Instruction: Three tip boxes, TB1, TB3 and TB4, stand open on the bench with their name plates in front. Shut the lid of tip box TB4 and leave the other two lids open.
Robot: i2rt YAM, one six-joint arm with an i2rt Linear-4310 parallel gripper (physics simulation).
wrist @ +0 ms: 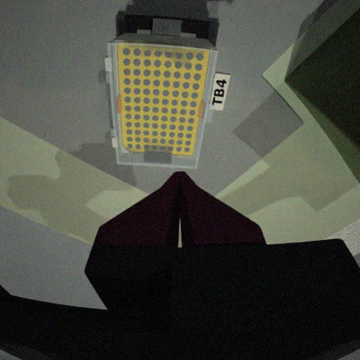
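Note:
Tip box TB4 point(162, 100) is in the upper middle of the wrist view, a yellow rack with rows of round holes inside clear walls. Its name plate point(219, 92) lies along its right side. Two small pale tabs show on its left side. No raised lid stands out at that side; a clear lid seems to lie flat over the rack, but it is too see-through to be sure. My gripper point(179, 180) is shut and empty, its dark red tips just below the box's lower short edge in the view. TB1 and TB3 do not show.
A dark block with a small grey tab point(166, 27) adjoins the box's upper end. A large dark green object point(330, 75) fills the upper right corner. A flat grey patch point(270, 122) lies right of the name plate. Pale green bands and shadows cross the grey bench point(55, 85).

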